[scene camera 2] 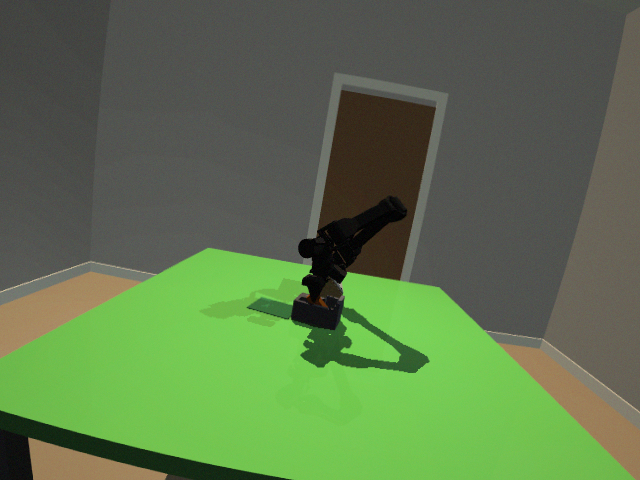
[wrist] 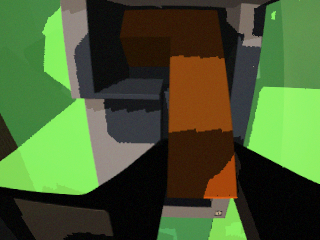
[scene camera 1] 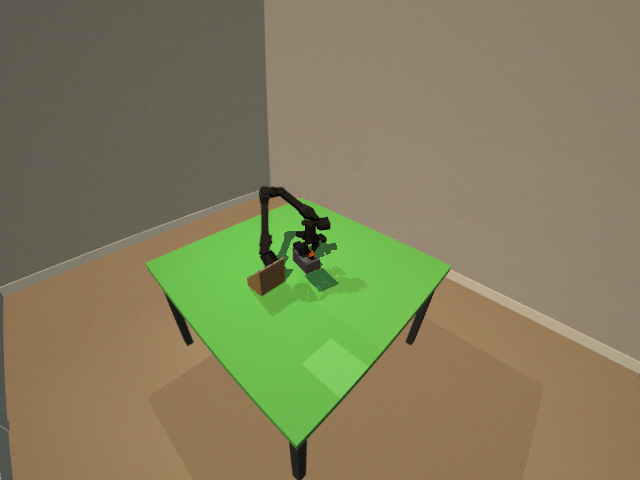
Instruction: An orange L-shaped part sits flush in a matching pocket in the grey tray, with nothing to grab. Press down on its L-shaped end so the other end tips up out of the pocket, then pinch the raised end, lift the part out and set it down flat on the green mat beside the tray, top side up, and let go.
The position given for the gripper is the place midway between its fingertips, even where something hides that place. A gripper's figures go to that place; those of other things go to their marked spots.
Labels:
The gripper (wrist: 196, 147): 10 cm from the lens. An orange L-shaped part (wrist: 201, 159) is 8 cm from the lens.

